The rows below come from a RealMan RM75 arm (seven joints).
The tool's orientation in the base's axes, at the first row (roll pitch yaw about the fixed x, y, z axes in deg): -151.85 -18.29 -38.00
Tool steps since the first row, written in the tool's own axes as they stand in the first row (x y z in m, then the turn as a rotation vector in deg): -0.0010 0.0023 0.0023 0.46 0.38 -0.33; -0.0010 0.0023 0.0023 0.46 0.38 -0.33; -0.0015 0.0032 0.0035 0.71 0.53 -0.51; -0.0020 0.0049 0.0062 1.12 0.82 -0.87
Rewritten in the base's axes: -0.0006 -0.0008 -0.0033 0.01 -0.63 0.25; -0.0006 -0.0008 -0.0033 0.01 -0.63 0.25; -0.0007 -0.0009 -0.0048 0.05 -0.93 0.41; -0.0004 -0.0014 -0.0080 0.05 -1.47 0.71
